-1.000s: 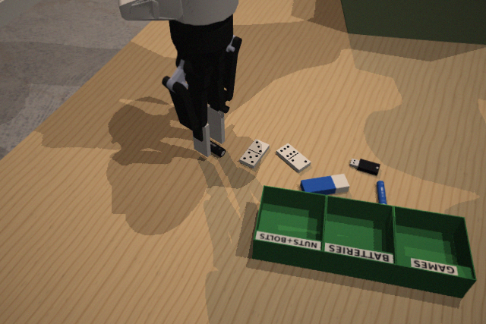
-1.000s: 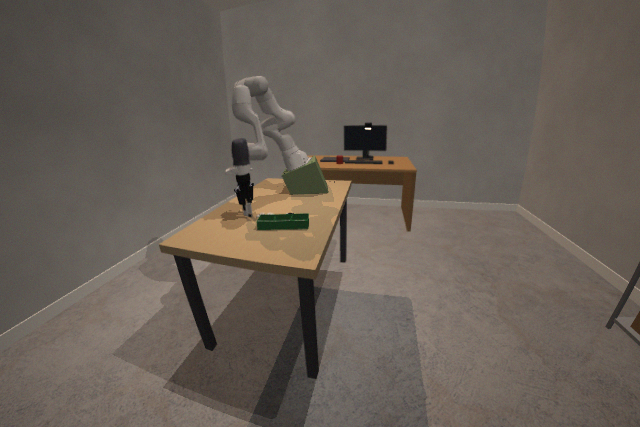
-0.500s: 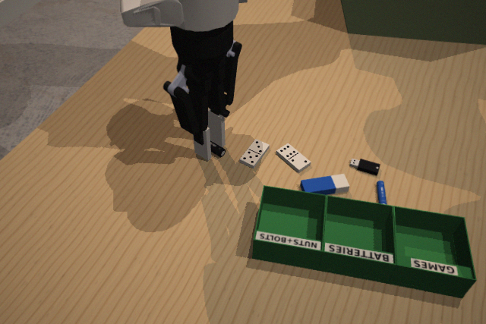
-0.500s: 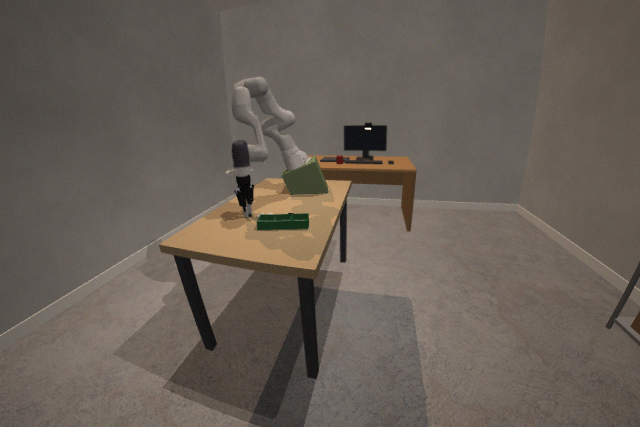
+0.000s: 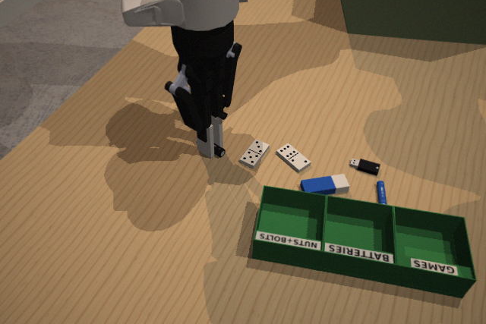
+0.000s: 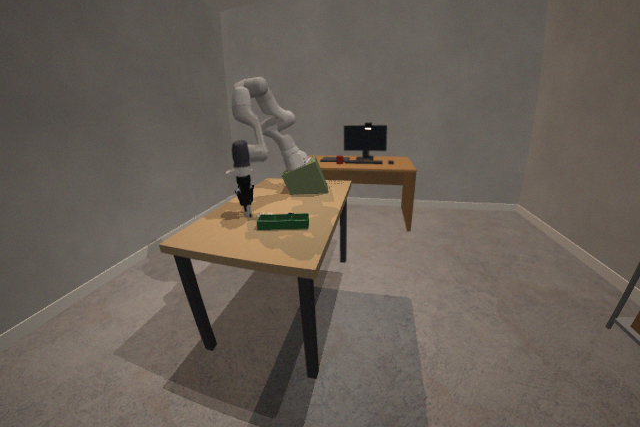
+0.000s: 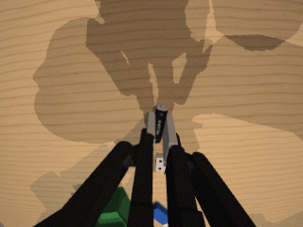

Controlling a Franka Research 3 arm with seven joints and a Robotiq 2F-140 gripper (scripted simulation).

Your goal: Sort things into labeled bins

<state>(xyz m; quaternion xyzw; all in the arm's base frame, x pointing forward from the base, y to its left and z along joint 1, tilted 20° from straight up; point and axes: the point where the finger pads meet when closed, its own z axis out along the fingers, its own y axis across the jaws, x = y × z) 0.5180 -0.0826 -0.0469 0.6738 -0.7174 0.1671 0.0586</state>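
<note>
Right now my hand is 60 mm past the blue battery, 260 mm to the right of it and 30 mm above it. Round my hand: black USB stick: 100 mm behind, 210 mm to the left, 30 mm below; then black battery: 30 mm below; then eraser: 30 mm behind, 190 mm to the left, 30 mm below.
</note>
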